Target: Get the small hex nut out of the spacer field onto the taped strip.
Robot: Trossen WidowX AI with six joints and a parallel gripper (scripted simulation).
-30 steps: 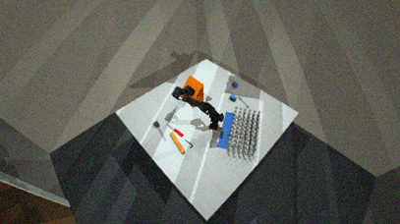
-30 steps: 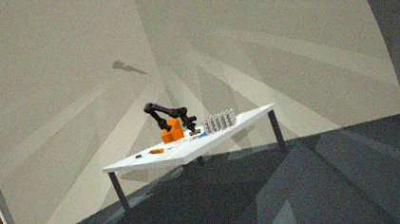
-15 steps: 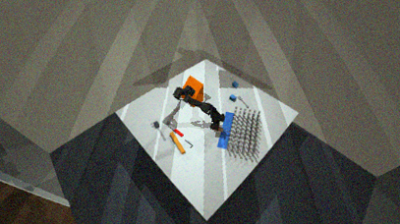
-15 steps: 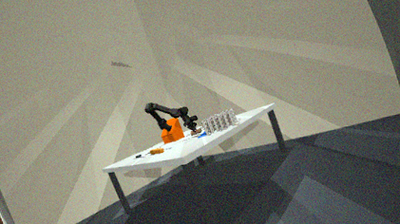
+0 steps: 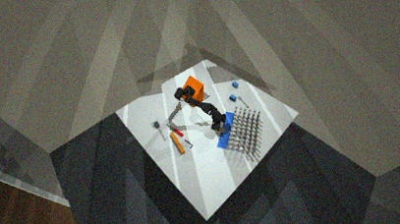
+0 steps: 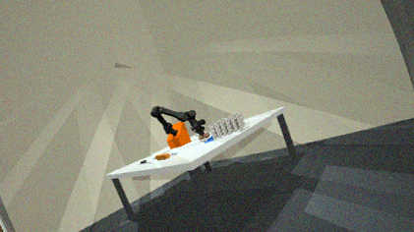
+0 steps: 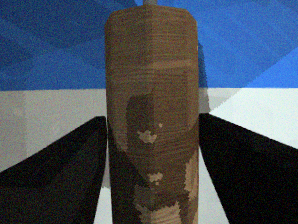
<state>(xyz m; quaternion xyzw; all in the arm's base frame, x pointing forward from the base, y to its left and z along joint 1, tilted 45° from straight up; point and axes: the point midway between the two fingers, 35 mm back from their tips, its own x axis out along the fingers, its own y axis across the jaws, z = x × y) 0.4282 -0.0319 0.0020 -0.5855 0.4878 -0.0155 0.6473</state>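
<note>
Now: the blue taped strip 2 cm ahead of my gripper tip, 7 cm to the left of it and 3 cm below it. Also, from my gripper tip: orange-handled tool: 12 cm behind, 35 cm to the right, 2 cm below; bent key: 4 cm behind, 28 cm to the right, 3 cm below; red-handled tool: 26 cm behind, 30 cm to the right, 3 cm below.
</note>
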